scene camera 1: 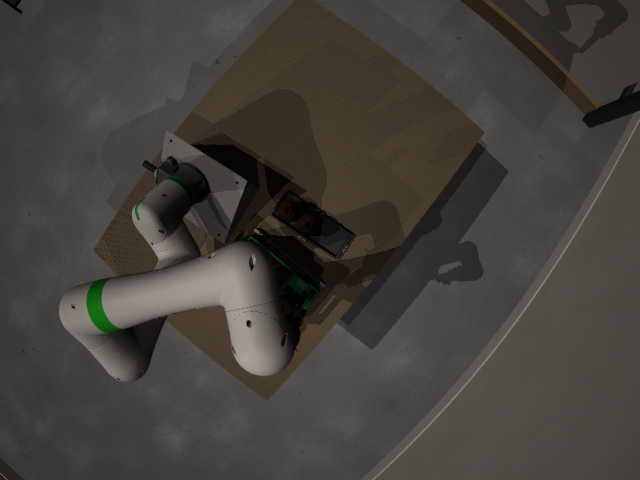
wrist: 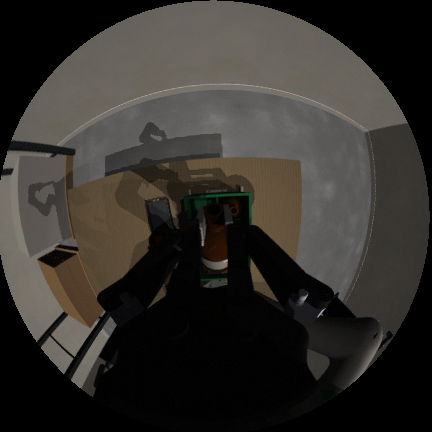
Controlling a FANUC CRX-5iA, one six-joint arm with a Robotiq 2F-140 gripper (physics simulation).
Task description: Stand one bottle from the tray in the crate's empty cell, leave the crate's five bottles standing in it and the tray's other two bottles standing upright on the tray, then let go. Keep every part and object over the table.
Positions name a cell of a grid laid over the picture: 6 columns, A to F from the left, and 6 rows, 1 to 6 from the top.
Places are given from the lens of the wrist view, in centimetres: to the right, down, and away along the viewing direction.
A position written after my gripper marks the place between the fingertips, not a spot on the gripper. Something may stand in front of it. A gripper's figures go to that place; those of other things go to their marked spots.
my gripper (wrist: C3): 0, 0, 21
brown bottle (wrist: C4): 0, 5, 20
